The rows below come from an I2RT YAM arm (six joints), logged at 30 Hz.
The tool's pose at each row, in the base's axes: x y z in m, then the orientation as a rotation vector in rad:
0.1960 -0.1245 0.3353 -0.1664 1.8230 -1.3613
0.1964 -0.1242 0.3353 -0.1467 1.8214 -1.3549
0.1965 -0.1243 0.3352 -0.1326 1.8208 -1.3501
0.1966 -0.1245 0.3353 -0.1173 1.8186 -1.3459
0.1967 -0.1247 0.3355 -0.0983 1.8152 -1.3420
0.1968 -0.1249 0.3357 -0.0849 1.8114 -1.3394
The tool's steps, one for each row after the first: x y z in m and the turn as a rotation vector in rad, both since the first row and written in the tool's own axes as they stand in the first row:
-0.0004 0.0003 0.0001 0.0039 0.0042 0.0160
-0.0004 0.0003 0.0002 0.0062 0.0076 0.0275
-0.0004 0.0002 0.0004 0.0101 0.0106 0.0397
-0.0004 0.0000 0.0006 0.0160 0.0144 0.0543
-0.0005 -0.0002 0.0008 0.0208 0.0161 0.0648

